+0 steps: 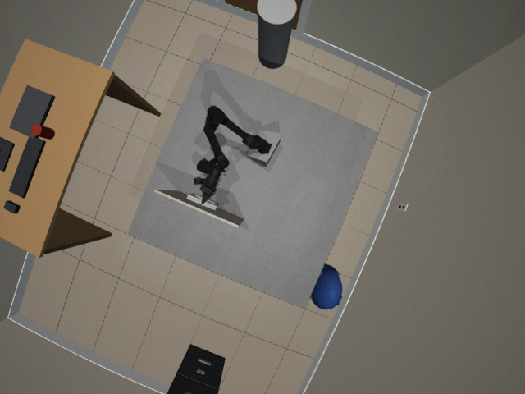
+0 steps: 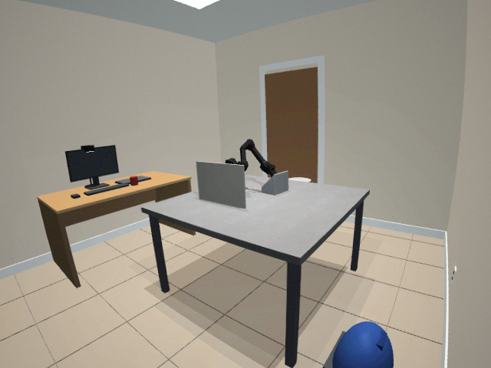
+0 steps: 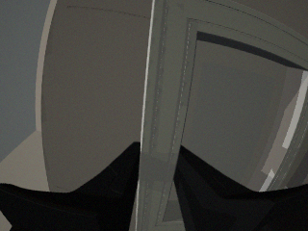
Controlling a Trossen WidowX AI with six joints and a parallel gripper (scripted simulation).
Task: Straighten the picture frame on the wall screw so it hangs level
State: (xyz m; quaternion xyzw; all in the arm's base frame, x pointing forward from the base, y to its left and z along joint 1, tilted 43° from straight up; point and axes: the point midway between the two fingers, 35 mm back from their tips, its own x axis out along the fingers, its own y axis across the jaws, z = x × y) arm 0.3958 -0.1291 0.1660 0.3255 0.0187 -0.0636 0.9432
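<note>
The pale picture frame lies 50 mm below my gripper tip and 10 mm to the right of it. Also, from my gripper tip: wall panel: 60 mm below, 20 mm ahead.
</note>
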